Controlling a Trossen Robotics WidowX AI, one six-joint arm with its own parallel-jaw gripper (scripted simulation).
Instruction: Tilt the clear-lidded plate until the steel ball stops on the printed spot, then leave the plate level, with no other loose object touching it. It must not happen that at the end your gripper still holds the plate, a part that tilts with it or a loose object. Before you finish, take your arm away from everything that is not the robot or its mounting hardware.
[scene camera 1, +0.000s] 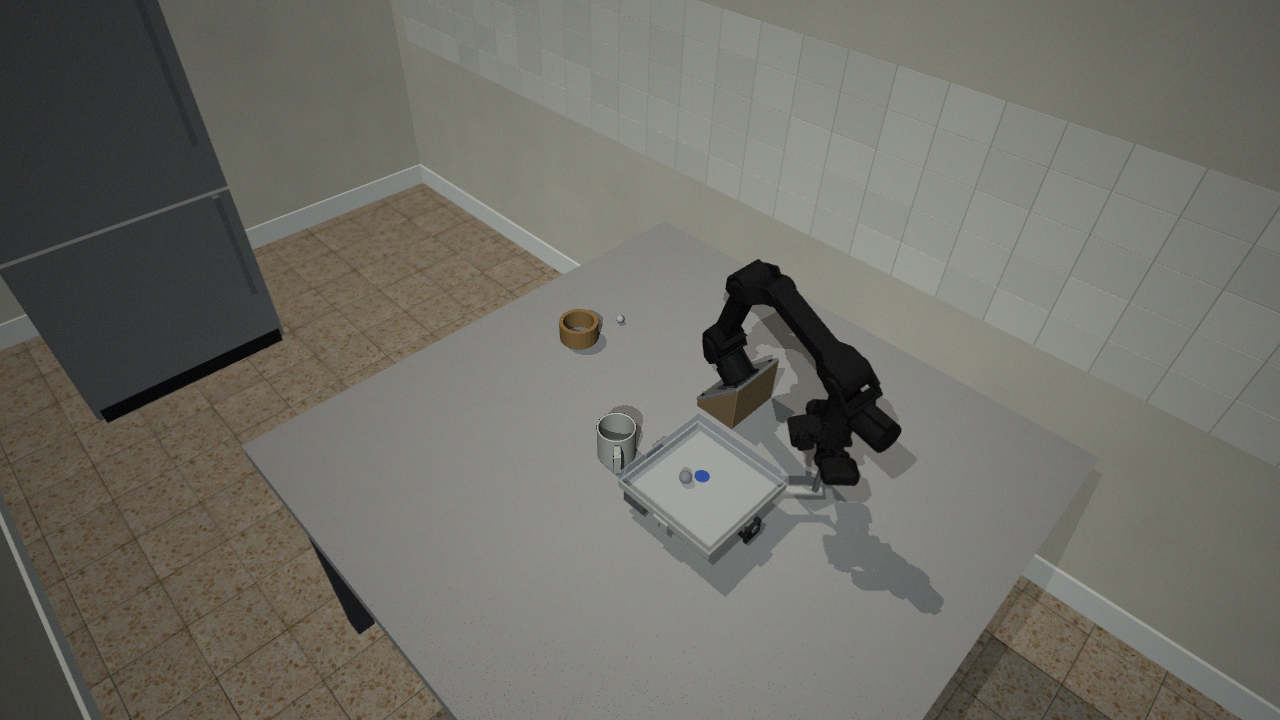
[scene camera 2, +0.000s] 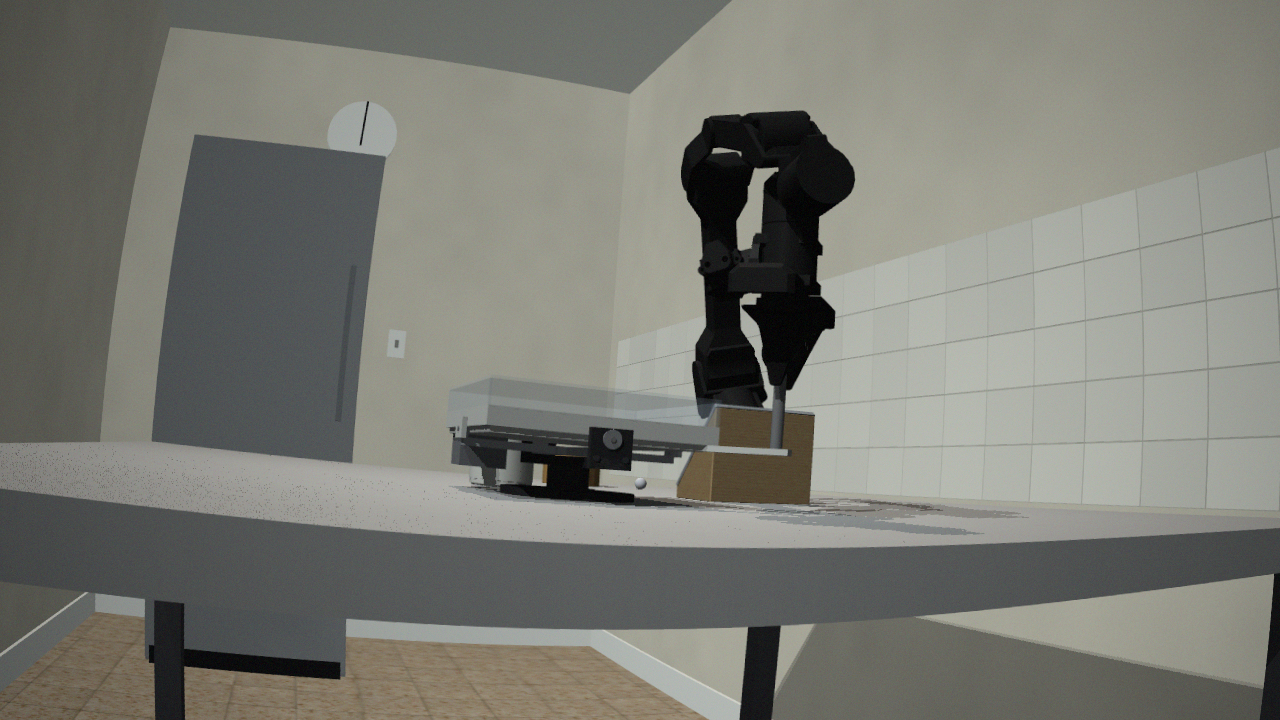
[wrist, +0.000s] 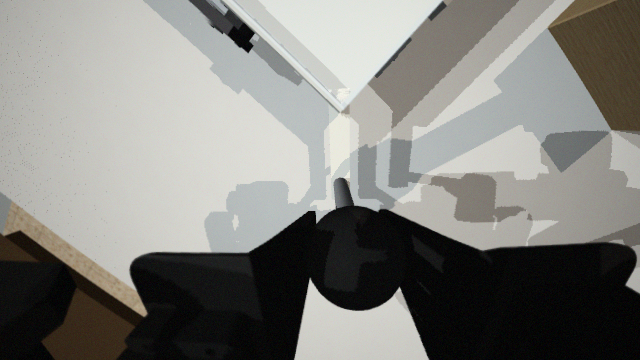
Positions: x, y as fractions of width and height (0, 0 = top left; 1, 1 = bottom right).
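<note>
My gripper (scene camera 2: 0.61, 0.54), clear-lidded square plate (scene camera 2: 0.41, 0.57). My gripper (scene camera 1: 0.64, 0.65), clear-lidded square plate (scene camera 1: 0.55, 0.67). My gripper (wrist: 0.54, 0.60).
</note>
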